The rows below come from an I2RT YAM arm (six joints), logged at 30 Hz.
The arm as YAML. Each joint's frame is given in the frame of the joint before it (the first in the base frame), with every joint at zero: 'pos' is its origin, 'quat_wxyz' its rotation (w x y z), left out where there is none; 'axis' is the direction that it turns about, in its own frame. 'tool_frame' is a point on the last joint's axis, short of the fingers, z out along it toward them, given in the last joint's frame.
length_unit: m
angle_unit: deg
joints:
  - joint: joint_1
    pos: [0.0, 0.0, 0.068]
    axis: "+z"
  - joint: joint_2
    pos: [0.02, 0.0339, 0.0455]
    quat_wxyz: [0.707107, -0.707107, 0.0, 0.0]
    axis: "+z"
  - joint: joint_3
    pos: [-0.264, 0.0, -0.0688]
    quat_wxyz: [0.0, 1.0, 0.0, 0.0]
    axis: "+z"
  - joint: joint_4
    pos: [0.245, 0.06, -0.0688]
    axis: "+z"
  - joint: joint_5
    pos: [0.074, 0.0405, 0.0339]
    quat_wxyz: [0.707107, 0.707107, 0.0, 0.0]
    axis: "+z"
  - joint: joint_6
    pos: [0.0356, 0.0, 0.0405]
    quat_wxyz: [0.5, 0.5, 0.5, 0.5]
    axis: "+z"
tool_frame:
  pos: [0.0, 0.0, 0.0]
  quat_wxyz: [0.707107, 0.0, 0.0, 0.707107]
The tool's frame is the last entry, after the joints.
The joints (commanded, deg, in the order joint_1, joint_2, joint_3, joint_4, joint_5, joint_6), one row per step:
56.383 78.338 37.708 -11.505 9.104 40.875
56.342 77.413 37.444 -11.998 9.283 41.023
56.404 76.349 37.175 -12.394 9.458 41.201
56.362 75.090 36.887 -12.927 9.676 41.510
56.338 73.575 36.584 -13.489 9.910 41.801
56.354 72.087 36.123 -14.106 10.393 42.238
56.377 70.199 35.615 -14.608 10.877 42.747
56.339 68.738 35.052 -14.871 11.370 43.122
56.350 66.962 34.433 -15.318 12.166 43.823
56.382 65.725 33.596 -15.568 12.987 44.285
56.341 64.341 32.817 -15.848 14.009 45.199
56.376 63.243 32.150 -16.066 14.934 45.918
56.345 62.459 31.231 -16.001 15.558 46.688
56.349 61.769 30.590 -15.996 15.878 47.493
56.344 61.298 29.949 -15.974 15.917 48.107
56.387 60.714 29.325 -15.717 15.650 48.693
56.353 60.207 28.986 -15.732 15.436 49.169
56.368 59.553 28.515 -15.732 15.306 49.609
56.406 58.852 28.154 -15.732 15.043 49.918
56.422 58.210 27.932 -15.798 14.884 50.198
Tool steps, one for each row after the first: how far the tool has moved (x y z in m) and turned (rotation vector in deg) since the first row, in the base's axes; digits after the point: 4 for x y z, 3 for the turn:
-0.0012 -0.0024 0.0019 0.131 -0.149 -0.266
-0.0028 -0.0045 0.0044 0.472 -0.409 -0.451
-0.0043 -0.0073 0.0074 0.890 -0.664 -0.867
-0.0061 -0.0105 0.0112 1.473 -1.050 -1.262
-0.0083 -0.0141 0.0139 1.823 -1.404 -1.884
-0.0108 -0.0182 0.0179 2.609 -1.978 -2.556
-0.0126 -0.0218 0.0201 3.126 -2.480 -3.193
-0.0150 -0.0262 0.0228 3.755 -3.077 -4.222
-0.0172 -0.0302 0.0224 3.786 -3.496 -5.063
-0.0191 -0.0344 0.0228 4.126 -3.952 -6.446
-0.0208 -0.0378 0.0227 4.323 -4.370 -7.543
-0.0224 -0.0410 0.0205 4.424 -4.434 -8.546
-0.0238 -0.0434 0.0193 4.774 -4.344 -9.347
-0.0250 -0.0453 0.0174 4.955 -4.048 -9.832
-0.0264 -0.0469 0.0162 5.557 -3.729 -10.056
-0.0273 -0.0482 0.0159 6.022 -3.463 -10.307
-0.0286 -0.0499 0.0154 6.463 -3.278 -10.535
-0.0298 -0.0512 0.0156 7.022 -3.130 -10.556
-0.0308 -0.0524 0.0162 7.540 -3.071 -10.641

